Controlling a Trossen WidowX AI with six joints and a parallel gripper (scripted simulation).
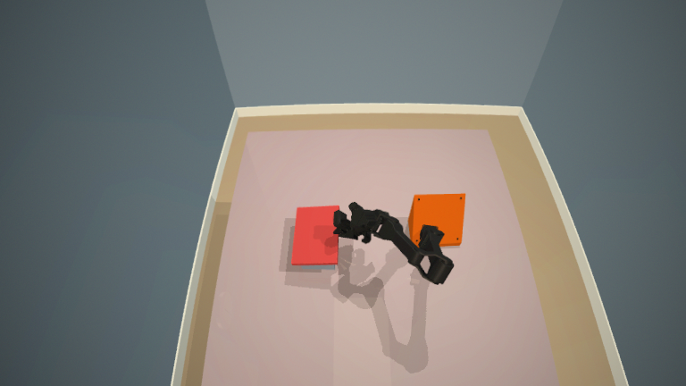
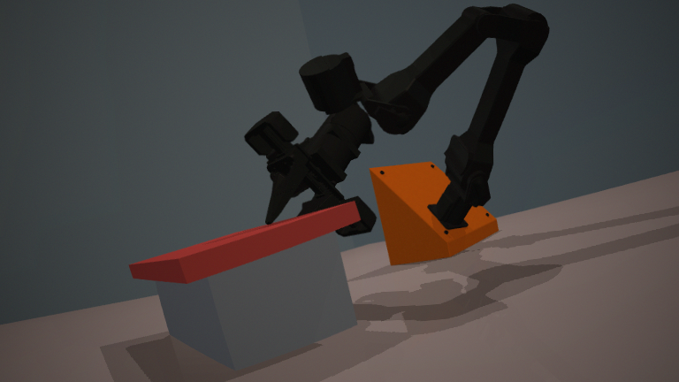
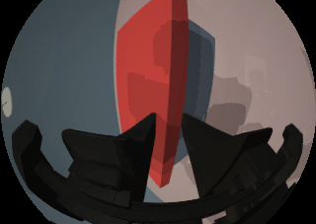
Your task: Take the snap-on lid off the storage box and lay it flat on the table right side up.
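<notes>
Now: gripper tip 8 cm short of the red lid and 1 cm to the right of it. The rest, counted from my gripper tip: grey storage box (7 cm ahead, 6 cm below, 1 cm to the left).
</notes>
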